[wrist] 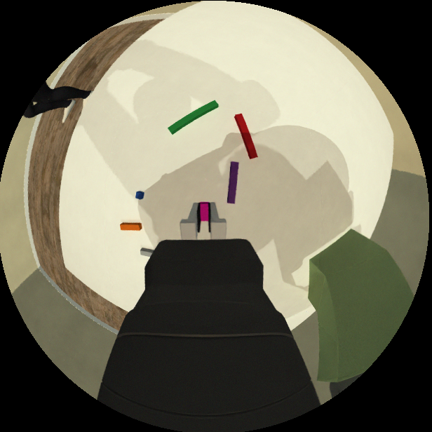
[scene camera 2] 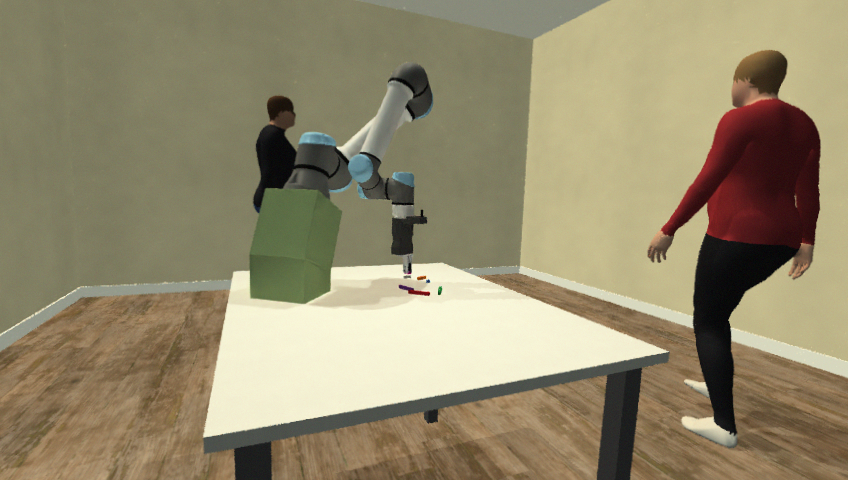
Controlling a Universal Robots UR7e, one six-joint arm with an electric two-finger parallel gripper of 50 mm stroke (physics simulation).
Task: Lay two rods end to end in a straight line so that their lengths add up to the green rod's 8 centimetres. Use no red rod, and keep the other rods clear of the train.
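Places are measured from the arm's base along level axes (x ahead, y left, z up), in metres.
Pixels of known places: gripper, between the fingertips: (scene camera 2: pixel 407 272); arm's base, origin of its link: (scene camera 2: pixel 305 200).
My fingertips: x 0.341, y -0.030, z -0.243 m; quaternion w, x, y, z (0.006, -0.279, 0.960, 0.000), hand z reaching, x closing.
Note:
Ahead of a thing's pixels: the offset from my fingertips to its top centre. Level surfaces: height alone.
My gripper (scene camera 2: pixel 407 274) (wrist: pixel 204 211) is shut on the magenta rod (wrist: pixel 204 211), held low over the table; whether it touches the table I cannot tell. A purple rod @[dz -0.037, dx -0.017, dy -0.047 m] (scene camera 2: pixel 405 287) (wrist: pixel 233 182) lies close by, ahead and to the right of the fingers in the wrist view. A red rod @[dz -0.037, dx +0.004, dy -0.117 m] (scene camera 2: pixel 418 292) (wrist: pixel 246 136) lies beyond it, at an angle. The green rod @[dz -0.037, dx +0.084, dy -0.102 m] (scene camera 2: pixel 439 290) (wrist: pixel 193 117) lies apart, farther ahead. An orange rod @[dz -0.037, dx +0.090, dy +0.100 m] (scene camera 2: pixel 421 277) (wrist: pixel 131 226) and a small blue block @[dz -0.037, dx +0.095, dy +0.041 m] (scene camera 2: pixel 427 281) (wrist: pixel 140 195) lie to the left. A grey rod (wrist: pixel 146 252) is partly hidden by the gripper body.
The green pedestal (scene camera 2: pixel 285 243) (wrist: pixel 357 305) under the arm stands on the white table @[dz -0.047 m] (scene camera 2: pixel 357 368) (wrist: pixel 320 70). A person in red (scene camera 2: pixel 758 172) stands to the right of the table, and a person in black (scene camera 2: pixel 274 157) stands behind the pedestal.

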